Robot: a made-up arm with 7 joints.
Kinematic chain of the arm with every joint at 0, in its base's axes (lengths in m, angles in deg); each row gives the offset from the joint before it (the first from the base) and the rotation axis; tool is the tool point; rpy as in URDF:
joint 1: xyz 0 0 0.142 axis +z
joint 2: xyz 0 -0.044 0.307 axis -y
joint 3: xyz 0 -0.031 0.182 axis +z
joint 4: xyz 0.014 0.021 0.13 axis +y
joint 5: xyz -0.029 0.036 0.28 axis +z
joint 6: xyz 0 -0.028 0.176 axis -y
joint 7: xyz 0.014 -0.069 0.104 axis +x
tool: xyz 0 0 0 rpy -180 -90 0
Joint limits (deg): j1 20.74..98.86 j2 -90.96..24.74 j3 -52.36..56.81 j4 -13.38..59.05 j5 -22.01..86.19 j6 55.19..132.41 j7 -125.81..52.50
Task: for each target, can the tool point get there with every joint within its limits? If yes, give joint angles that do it. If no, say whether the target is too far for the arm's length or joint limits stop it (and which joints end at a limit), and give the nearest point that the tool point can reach.
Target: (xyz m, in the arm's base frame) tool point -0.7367 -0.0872 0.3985
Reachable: no: joint limits stop it (at a limit: joint 1, joint 2, joint 4, joint 5) | nearest point -0.4450 -0.1632 0.9706 | short by 0.647 m
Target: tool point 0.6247 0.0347 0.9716
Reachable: yes | joints 35.90 -27.82 -38.10 38.57 57.89 66.19 32.33
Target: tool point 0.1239 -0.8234 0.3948
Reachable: no: joint limits stop it (at a limit: joint 2, joint 4, joint 5) | nearest point 0.0750 -0.4982 0.9691 | short by 0.662 m
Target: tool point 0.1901 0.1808 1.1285
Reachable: yes | joints 69.61 -1.68 11.05 31.52 43.34 118.76 16.75
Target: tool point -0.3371 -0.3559 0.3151
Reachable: no: joint limits stop it (at a limit: joint 2, joint 4, joint 5, joint 6) | nearest point -0.3320 -0.3505 0.9602 | short by 0.645 m
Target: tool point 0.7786 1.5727 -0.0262
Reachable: no: too far | nearest point 0.3733 0.7540 0.2668 | short by 0.959 m
